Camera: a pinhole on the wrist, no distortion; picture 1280 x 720 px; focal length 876.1 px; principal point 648.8 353.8 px. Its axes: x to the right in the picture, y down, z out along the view. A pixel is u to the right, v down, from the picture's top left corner.
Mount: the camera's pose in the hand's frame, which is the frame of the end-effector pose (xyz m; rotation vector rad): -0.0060 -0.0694 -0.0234 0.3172 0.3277 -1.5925
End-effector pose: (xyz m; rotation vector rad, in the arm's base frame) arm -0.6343 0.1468 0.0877 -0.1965 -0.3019 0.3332
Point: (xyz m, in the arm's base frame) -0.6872 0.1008 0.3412
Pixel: 336 368
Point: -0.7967 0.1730 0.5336
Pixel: 196 303
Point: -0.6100 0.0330 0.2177
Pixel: 765 497
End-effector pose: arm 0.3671 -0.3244 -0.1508 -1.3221 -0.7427 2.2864
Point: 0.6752 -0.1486 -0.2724
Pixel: behind the camera
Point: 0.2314 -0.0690 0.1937
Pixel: 1219 349
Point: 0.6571 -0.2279 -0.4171
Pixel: behind the camera
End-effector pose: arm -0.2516 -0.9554 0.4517 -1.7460 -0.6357 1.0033
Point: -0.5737 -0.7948 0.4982
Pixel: 343 213
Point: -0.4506 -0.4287 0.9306
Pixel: 1217 622
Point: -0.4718 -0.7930 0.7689
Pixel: 1092 141
